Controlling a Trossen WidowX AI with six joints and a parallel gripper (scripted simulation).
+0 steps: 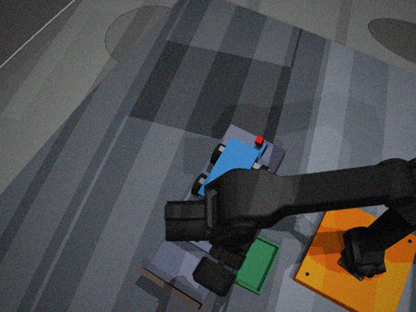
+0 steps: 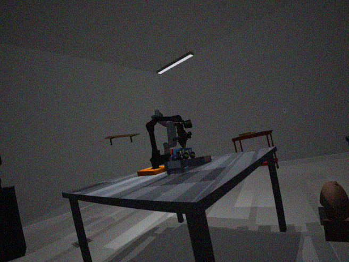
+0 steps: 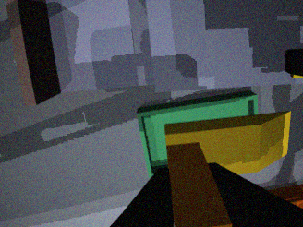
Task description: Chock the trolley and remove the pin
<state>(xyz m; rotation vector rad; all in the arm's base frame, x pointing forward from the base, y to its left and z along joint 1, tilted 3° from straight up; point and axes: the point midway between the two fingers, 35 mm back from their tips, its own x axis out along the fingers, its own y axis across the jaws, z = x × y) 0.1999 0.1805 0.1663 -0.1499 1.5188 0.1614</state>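
Now: gripper tip 11 cm short of the red-headed stop pin, 23 cm to the left of it and 2 cm above it. Also, from my gripper tip: yellow chock 1 cm ahead, 2 cm to the right, 1 cm below; blue trolley 11 cm ahead, 12 cm to the right, 4 cm below; brown strip 6 cm ahead, 13 cm to the left, 13 cm below.
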